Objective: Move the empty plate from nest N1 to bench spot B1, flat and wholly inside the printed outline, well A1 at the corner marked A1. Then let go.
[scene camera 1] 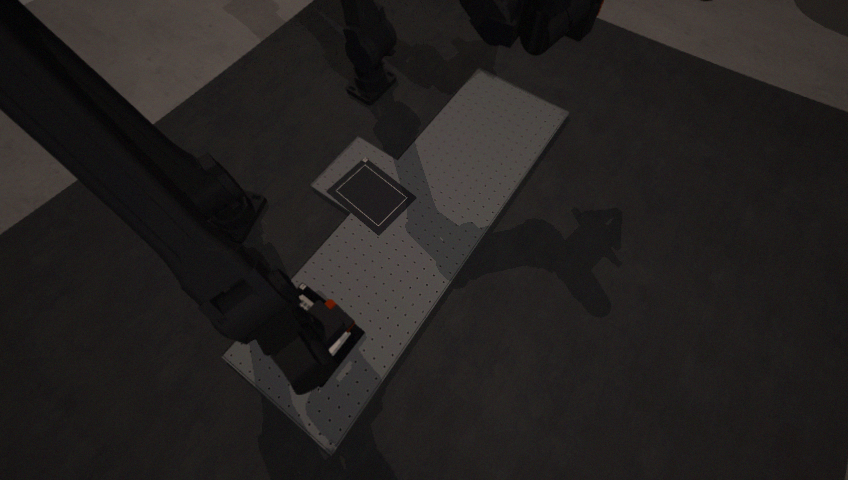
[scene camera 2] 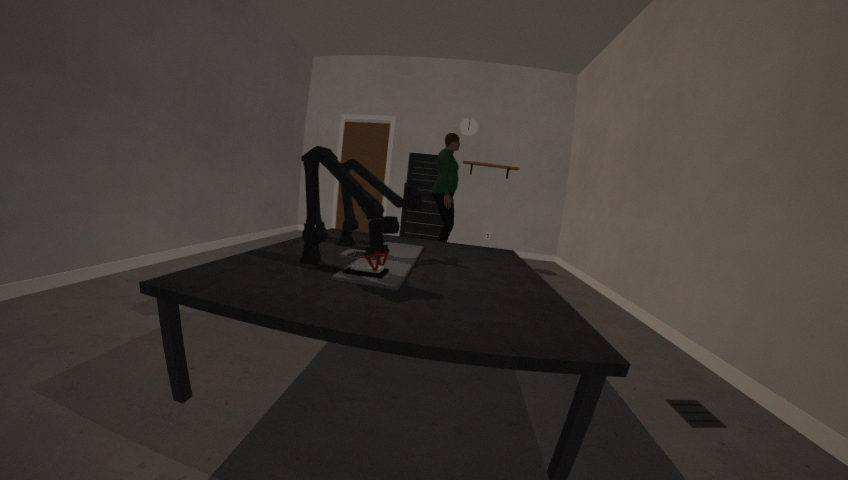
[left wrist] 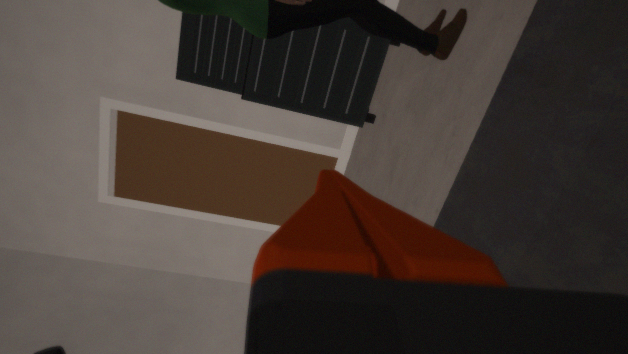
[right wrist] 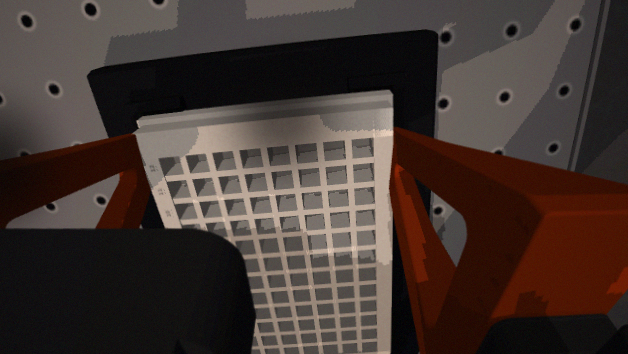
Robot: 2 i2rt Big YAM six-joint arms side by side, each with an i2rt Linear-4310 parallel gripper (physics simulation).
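Places are measured from the left arm's base along level axes (x left, y ahead, z down), in metres.
Where they show: left gripper, fingertip midpoint: [scene camera 2: 420,202] [left wrist: 326,183]; right gripper, fingertip midpoint: [scene camera 1: 329,347] [scene camera 2: 378,269] [right wrist: 268,146]; left arm's base, origin of the base link: [scene camera 1: 372,85] [scene camera 2: 346,244]; right arm's base, origin of the base link: [scene camera 1: 238,216] [scene camera 2: 310,260].
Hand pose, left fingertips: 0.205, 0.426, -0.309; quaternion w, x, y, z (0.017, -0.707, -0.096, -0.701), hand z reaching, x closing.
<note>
Each offset is from my left fingertips to the centre of the thing, as dx, dy, dz. Level surfaces: height alone.
The white well plate {-0.780, -0.095, +0.274} [right wrist: 300,131] [scene camera 1: 340,343] [scene camera 2: 360,265] lies in the black nest {-0.781, -0.096, +0.287} [right wrist: 270,67] at the lower left of the board in scene camera 1. My right gripper [right wrist: 268,146] [scene camera 2: 376,261] is shut on the plate, its orange fingers against the two long sides. The arm and gripper hide much of the plate in scene camera 1. The thin printed outline of B1 {-0.475, -0.203, +0.295} [scene camera 1: 386,181] lies on a dark pad, with a small white mark {-0.410, -0.276, +0.294} [scene camera 1: 365,160] by its upper corner. My left gripper [left wrist: 326,183] is shut and empty, held high away from the plate.
The perforated board {dz +0.296} [scene camera 1: 380,285] [right wrist: 505,65] lies on the dark table {dz +0.309} [scene camera 2: 476,315]. The right arm reaches over its lower left end. The left arm's wrist [scene camera 1: 535,23] is at the top of scene camera 1. A person in green [scene camera 2: 447,172] stands beyond the table.
</note>
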